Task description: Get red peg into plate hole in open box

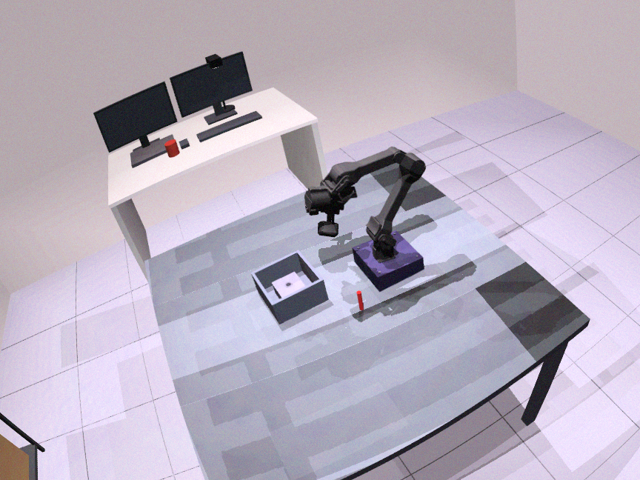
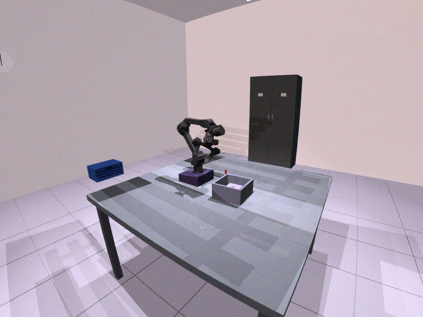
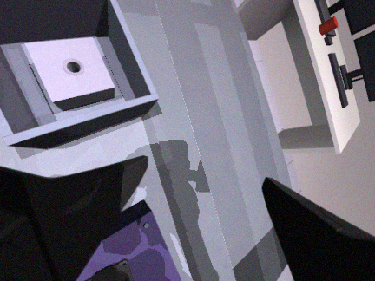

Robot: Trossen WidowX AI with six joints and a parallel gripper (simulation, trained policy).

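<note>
Now: the red peg 250 mm to the left of my gripper tip, 190 mm below it and 20 mm behind it. Also, from my gripper tip: box: 200 mm below, 180 mm ahead, 80 mm to the left; pale plate: 180 mm below, 180 mm ahead, 80 mm to the left.
</note>
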